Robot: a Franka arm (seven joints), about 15 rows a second.
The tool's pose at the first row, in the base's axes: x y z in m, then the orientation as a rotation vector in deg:
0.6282, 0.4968, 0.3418, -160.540, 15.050, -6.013
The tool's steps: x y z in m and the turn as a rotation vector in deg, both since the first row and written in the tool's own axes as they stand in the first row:
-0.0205, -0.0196, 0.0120, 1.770, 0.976, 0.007
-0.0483, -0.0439, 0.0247, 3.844, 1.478, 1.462
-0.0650, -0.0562, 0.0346, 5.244, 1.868, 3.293
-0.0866, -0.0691, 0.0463, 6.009, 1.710, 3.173
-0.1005, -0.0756, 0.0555, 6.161, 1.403, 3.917
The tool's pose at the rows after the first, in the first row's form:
0.6126, 0.5227, 0.3360, -158.795, 15.071, -7.550
0.5908, 0.5546, 0.3307, -156.498, 16.927, -8.102
0.5775, 0.5724, 0.3246, -154.777, 19.323, -8.344
0.5597, 0.5922, 0.3168, -154.043, 19.013, -8.222
0.5481, 0.6038, 0.3097, -153.751, 19.928, -7.647

